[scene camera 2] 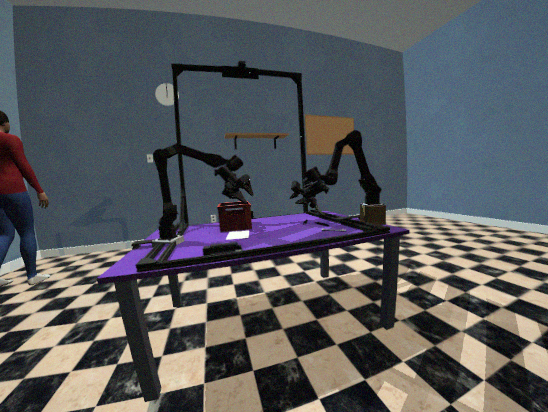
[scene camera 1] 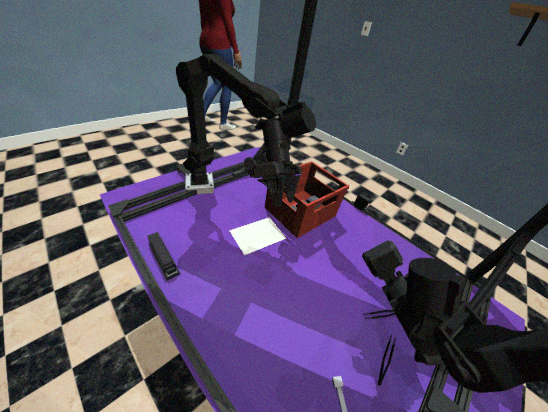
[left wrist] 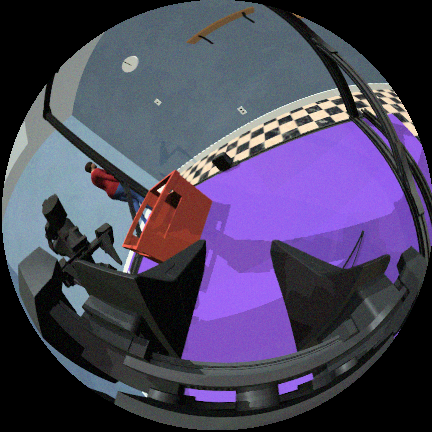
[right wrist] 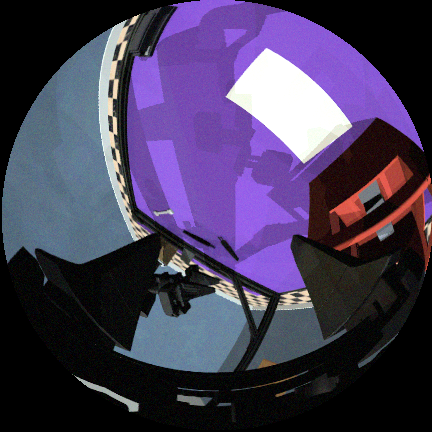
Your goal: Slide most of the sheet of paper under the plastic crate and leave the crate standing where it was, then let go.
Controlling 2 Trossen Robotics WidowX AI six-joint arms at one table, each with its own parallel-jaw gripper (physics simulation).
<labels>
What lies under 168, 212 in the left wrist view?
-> A red plastic crate.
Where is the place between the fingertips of my left gripper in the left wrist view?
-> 238, 246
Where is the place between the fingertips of my left gripper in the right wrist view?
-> At 217, 285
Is my right gripper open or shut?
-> Open.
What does the white sheet of paper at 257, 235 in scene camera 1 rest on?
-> The table.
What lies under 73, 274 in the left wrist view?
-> My right gripper.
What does my right gripper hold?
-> Nothing.
</labels>
